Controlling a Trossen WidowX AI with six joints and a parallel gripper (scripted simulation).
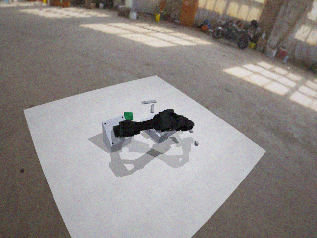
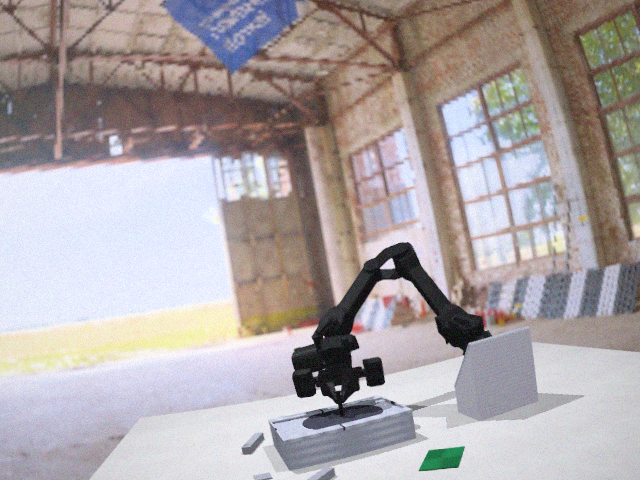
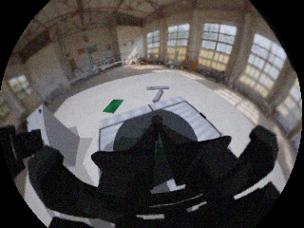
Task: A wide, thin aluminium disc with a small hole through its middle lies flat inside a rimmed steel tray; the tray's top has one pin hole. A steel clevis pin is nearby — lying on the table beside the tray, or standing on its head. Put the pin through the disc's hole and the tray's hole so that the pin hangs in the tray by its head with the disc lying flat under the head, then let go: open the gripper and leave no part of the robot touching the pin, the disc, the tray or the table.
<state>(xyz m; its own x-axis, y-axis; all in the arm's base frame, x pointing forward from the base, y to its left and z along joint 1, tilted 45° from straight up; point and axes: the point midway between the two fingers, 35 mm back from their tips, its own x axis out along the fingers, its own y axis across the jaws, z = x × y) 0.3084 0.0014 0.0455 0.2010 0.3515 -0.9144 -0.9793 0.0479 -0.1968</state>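
Right now the rimmed steel tray is 50 mm below my gripper tip and 10 mm ahead of it. Round my gripper tip: clevis pin 10 mm below; then green square 210 mm to the left, 130 mm behind, 90 mm below; then dark aluminium disc 30 mm below.
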